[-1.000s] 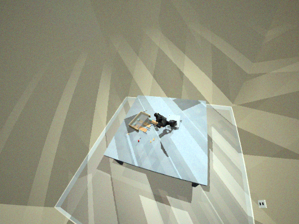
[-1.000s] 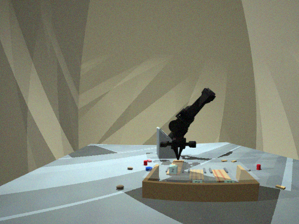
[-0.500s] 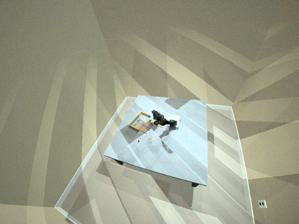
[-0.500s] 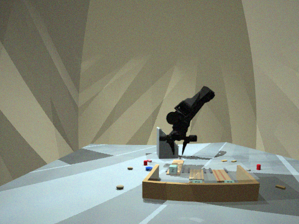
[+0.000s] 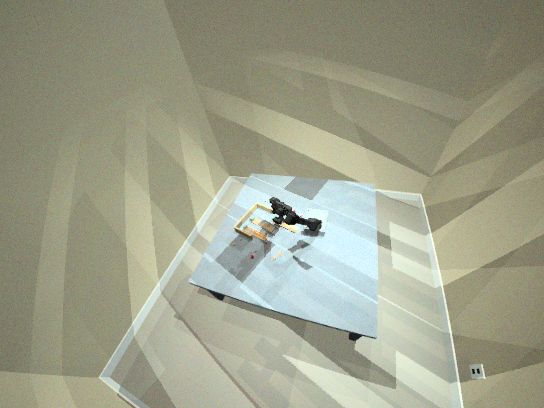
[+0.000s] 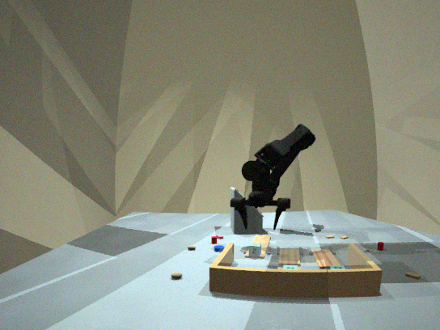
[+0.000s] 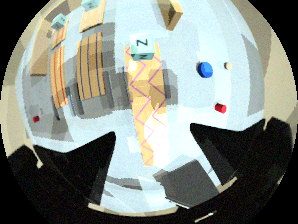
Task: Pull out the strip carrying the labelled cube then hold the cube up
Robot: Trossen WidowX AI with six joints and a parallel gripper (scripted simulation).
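My gripper tip is 5 cm above the strip. Round my gripper tip: blue disc: 13 cm to the right, 5 cm below, 3 cm ahead.
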